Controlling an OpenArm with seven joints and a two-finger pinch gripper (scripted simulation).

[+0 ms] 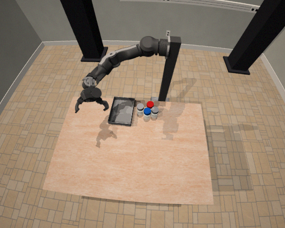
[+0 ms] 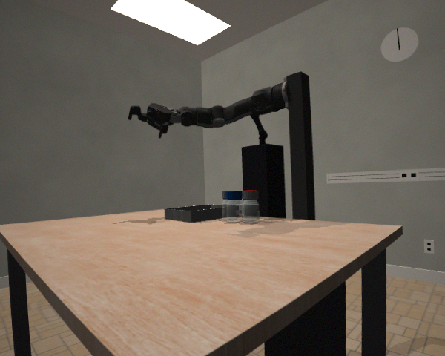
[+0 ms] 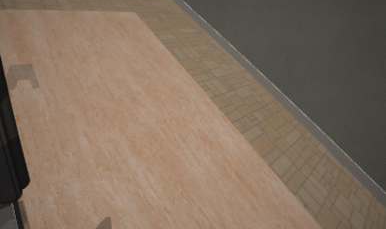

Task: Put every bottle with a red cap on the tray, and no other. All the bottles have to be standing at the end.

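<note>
The red-capped bottle is 24 cm behind my hand, 30 cm to the left of it and 32 cm below it. Round my hand: blue-capped bottle (18 cm behind, 28 cm to the left, 32 cm below); then dark grey tray (21 cm behind, 7 cm to the left, 35 cm below).
</note>
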